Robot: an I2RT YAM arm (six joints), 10 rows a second.
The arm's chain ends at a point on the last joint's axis. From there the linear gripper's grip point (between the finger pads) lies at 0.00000 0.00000 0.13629 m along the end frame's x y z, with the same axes.
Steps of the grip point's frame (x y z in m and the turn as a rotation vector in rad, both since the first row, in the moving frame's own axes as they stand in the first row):
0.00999, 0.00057, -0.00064, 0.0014, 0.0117, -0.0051
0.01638, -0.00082, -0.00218, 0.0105, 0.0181, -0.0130
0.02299, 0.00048, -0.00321, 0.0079, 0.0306, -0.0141
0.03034, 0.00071, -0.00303, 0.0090, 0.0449, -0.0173
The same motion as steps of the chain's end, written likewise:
0.00840, 0.00076, -0.00063, 0.0014, 0.0117, -0.0051
0.01392, 0.00063, -0.00215, 0.0105, 0.0181, -0.0130
0.01883, 0.00159, -0.00314, 0.0079, 0.0306, -0.0141
0.02423, 0.00199, -0.00289, 0.0090, 0.0449, -0.0173

